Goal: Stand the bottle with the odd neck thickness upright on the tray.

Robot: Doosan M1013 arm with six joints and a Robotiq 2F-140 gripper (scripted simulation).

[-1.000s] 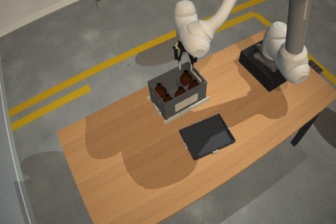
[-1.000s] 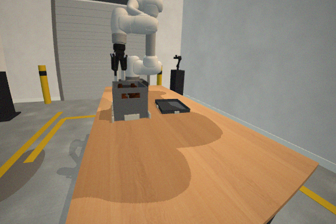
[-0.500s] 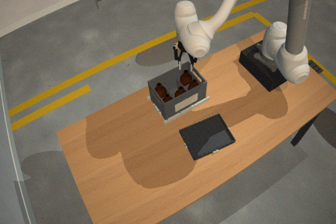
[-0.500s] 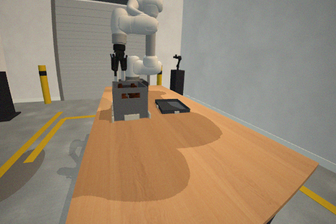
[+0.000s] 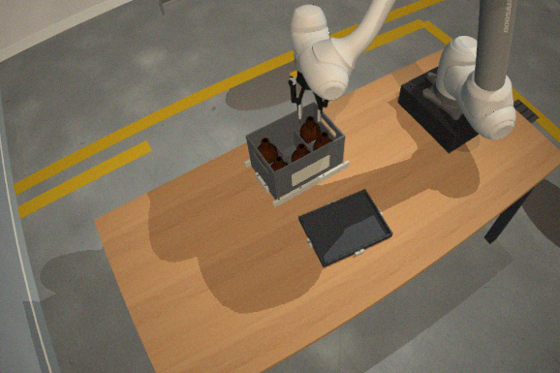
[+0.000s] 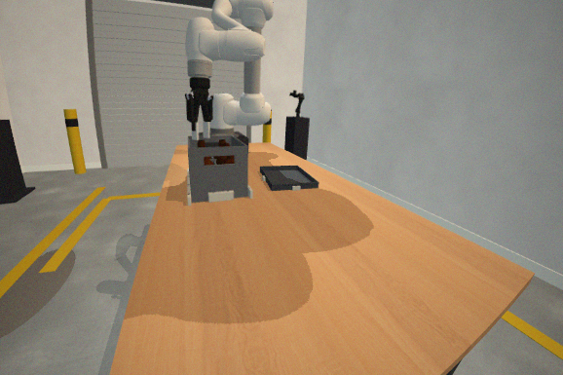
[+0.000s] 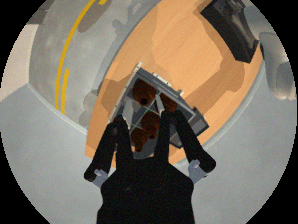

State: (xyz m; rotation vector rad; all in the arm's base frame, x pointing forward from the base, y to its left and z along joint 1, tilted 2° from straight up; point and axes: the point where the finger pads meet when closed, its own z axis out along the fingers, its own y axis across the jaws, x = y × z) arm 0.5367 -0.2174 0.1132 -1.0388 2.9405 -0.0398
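The grey crate lies 9 cm ahead of my hand, 3 cm to the left of it and 12 cm below it. Round my hand: dark tray: 12 cm ahead, 33 cm to the left, 19 cm below; then glass bottle: 10 cm ahead, 7 cm to the left, 11 cm below.
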